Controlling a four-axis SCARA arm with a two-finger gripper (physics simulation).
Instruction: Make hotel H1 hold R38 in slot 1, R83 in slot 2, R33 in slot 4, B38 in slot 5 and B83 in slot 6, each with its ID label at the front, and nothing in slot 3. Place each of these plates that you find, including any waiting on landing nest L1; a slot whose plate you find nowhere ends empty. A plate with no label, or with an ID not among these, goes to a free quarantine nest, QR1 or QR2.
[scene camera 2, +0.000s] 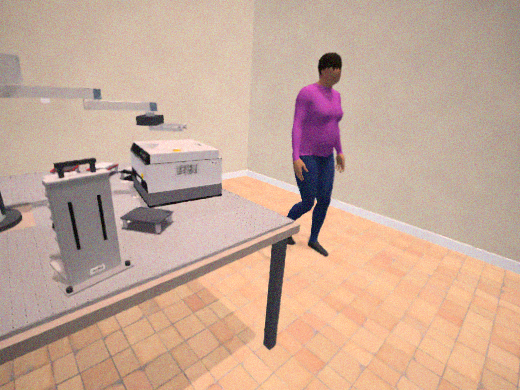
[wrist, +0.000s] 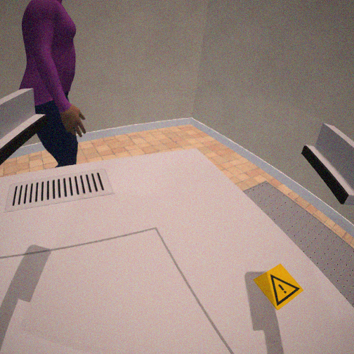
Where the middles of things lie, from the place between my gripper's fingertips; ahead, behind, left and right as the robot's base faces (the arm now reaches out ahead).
The grey boxy instrument (scene camera 2: 159, 177) lies 2 cm behind my hand, 8 cm to the left of it and 25 cm below it.
